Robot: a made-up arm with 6 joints. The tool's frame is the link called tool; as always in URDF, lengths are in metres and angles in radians. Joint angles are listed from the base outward.
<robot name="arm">
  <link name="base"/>
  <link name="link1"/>
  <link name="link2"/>
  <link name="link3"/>
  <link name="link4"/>
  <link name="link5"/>
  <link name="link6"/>
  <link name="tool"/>
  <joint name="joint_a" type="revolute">
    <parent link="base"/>
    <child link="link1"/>
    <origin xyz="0 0 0.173"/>
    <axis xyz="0 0 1"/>
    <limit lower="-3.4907" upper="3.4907"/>
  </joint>
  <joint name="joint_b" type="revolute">
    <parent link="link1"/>
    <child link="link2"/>
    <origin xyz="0 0 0" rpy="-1.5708 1.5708 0"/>
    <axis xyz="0 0 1"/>
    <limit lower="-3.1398" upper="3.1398"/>
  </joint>
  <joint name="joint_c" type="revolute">
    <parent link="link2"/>
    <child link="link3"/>
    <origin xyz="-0.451 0 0" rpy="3.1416 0 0"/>
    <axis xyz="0 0 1"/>
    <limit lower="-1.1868" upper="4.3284"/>
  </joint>
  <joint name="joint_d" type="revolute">
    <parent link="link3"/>
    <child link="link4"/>
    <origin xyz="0 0 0" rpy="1.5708 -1.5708 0"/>
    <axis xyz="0 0 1"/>
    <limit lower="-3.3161" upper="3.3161"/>
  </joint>
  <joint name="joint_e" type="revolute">
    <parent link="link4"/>
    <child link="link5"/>
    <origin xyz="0 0 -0.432" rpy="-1.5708 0 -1.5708"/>
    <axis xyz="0 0 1"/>
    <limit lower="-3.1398" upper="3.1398"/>
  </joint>
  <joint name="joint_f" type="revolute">
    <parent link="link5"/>
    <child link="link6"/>
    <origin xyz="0 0 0.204" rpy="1.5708 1.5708 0"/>
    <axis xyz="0 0 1"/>
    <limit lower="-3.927" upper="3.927"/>
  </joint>
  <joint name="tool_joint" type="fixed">
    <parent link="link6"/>
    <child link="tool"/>
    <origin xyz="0 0 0" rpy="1.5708 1.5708 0"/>
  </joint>
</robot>
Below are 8 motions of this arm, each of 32 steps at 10 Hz.
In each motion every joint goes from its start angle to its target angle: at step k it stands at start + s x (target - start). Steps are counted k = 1, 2, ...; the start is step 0. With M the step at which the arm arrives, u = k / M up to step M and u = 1 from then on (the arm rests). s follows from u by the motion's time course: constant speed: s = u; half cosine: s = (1 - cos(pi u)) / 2; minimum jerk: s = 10 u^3 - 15 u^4 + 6 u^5.
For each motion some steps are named. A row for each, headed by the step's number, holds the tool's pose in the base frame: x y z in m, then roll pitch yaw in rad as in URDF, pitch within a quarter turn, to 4 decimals.
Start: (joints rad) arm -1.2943 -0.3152 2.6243 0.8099 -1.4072 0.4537
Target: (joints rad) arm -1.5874 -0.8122 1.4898 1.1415 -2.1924 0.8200
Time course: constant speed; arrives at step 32
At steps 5, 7, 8, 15, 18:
5: -0.2736 0.5841 0.5702 0.7014 -0.6859 -2.7102
7: -0.2627 0.6035 0.5803 0.6001 -0.6383 -2.6511
8: -0.2569 0.6129 0.5853 0.5527 -0.6124 -2.6250
15: -0.2113 0.6717 0.6183 0.2752 -0.4020 -2.4969
18: -0.1892 0.6929 0.6312 0.1800 -0.3010 -2.4663

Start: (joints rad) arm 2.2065 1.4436 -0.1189 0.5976 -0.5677 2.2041
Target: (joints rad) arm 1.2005 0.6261 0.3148 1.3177 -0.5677 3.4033
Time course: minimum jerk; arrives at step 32
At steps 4, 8, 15, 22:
4: -0.1980 0.5657 -0.1924 0.9496 1.0262 -0.3155
8: -0.1798 0.6206 -0.1426 1.0045 1.1038 -0.2006
15: -0.0236 0.7747 0.1047 1.5711 1.0935 0.5728
22: 0.2221 0.7547 0.4376 1.5197 0.6480 0.7057

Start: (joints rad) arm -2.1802 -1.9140 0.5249 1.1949 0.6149 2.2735
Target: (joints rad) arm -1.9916 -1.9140 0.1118 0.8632 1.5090 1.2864
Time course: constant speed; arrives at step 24
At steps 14, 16, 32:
14: 0.2949 0.7702 0.2702 0.9261 -0.0538 0.2002
16: 0.2733 0.7668 0.2853 1.0459 0.0019 0.2019
32: 0.1869 0.7422 0.3412 1.5050 0.2317 0.2564

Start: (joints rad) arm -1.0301 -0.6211 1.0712 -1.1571 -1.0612 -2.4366
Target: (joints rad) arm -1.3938 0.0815 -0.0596 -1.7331 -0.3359 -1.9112
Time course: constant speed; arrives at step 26
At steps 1, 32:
1: -0.1106 0.0353 0.9878 2.3609 -0.5563 0.1640
32: 0.1092 -0.4235 0.3624 -2.6018 0.0801 -1.0614

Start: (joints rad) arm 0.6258 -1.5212 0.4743 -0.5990 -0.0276 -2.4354
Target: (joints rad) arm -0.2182 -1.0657 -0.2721 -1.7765 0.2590 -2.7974
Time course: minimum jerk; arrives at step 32
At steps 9, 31, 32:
9: -0.2967 -0.3341 0.6775 0.0759 -1.3044 -2.6010
31: 0.0584 0.0297 0.5593 -1.4779 -0.7112 -0.5552
32: 0.0585 0.0297 0.5592 -1.4775 -0.7108 -0.5554

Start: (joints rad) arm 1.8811 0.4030 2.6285 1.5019 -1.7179 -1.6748
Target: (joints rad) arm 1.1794 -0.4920 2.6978 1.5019 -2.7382 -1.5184
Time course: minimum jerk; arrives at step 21
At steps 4, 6, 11, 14, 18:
4: 0.0886 -0.2627 0.7932 2.3735 0.1073 0.4560
6: 0.0819 -0.3189 0.7648 2.4567 0.1572 0.4682
11: -0.0230 -0.5147 0.5989 2.8150 0.1990 0.6097
14: -0.1298 -0.5790 0.4685 2.9766 0.0859 0.7082
18: -0.2182 -0.5926 0.3603 3.0408 -0.0520 0.7691

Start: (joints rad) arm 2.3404 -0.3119 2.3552 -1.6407 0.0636 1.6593
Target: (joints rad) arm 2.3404 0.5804 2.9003 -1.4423 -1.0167 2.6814
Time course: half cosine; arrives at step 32
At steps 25, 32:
25: -0.0155 0.0470 1.0216 2.7661 -0.5235 -1.9100
32: -0.0517 0.0909 1.0043 2.7378 -0.4775 -2.0530

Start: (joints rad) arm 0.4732 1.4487 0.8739 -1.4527 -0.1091 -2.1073
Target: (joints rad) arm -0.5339 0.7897 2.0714 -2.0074 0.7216 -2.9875
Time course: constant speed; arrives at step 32
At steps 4, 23, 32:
4: 0.7368 0.2561 -0.0725 -2.5419 0.3430 0.3529
23: 0.8099 -0.1490 0.5814 -1.3498 -0.5400 -0.8036
32: 0.5782 -0.2416 0.8519 -0.4970 -0.6945 -1.4270

